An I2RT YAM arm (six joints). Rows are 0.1 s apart.
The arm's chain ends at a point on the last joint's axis. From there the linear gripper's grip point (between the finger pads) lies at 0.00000 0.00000 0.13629 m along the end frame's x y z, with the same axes.
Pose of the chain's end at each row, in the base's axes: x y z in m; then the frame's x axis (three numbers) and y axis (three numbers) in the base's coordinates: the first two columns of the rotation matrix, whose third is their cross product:
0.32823 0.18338 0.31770 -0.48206 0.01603 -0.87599 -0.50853 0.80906 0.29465
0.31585 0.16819 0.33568 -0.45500 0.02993 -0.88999 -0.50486 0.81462 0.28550
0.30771 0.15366 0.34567 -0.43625 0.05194 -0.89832 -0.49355 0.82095 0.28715
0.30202 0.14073 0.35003 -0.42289 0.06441 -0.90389 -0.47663 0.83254 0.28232
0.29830 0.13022 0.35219 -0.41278 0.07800 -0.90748 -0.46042 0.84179 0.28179
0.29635 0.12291 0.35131 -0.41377 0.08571 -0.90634 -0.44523 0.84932 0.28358
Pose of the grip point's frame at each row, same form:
0.42547 0.26345 0.26566 -0.48206 0.01603 -0.87599 -0.50853 0.80906 0.29465
0.41583 0.24713 0.28722 -0.45500 0.02993 -0.88999 -0.50486 0.81462 0.28550
0.41025 0.23116 0.30035 -0.43625 0.05194 -0.89832 -0.49355 0.82095 0.28715
0.40706 0.21572 0.30623 -0.42289 0.06441 -0.90389 -0.47663 0.83254 0.28232
0.40541 0.20302 0.30973 -0.41278 0.07800 -0.90748 -0.46042 0.84179 0.28179
0.40457 0.19390 0.30862 -0.41377 0.08571 -0.90634 -0.44523 0.84932 0.28358

